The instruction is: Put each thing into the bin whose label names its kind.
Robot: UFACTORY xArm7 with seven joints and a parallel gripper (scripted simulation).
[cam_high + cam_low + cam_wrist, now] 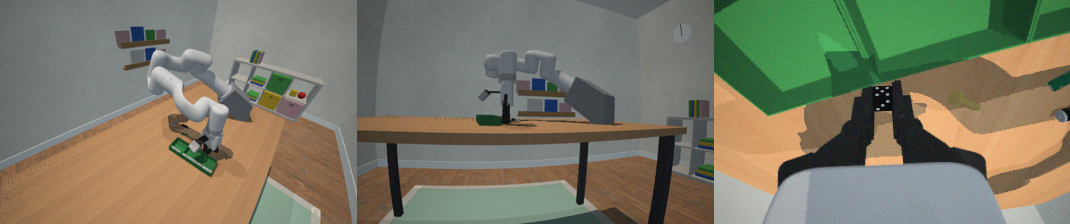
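My gripper is now 280 mm to the left of the white-grey piece, 70 mm past it and 10 mm above it. Round my hand: black die (10 mm below); yellow piece (70 mm to the right, 30 mm behind, 20 mm below); green battery (170 mm to the right, 40 mm behind, 20 mm below).
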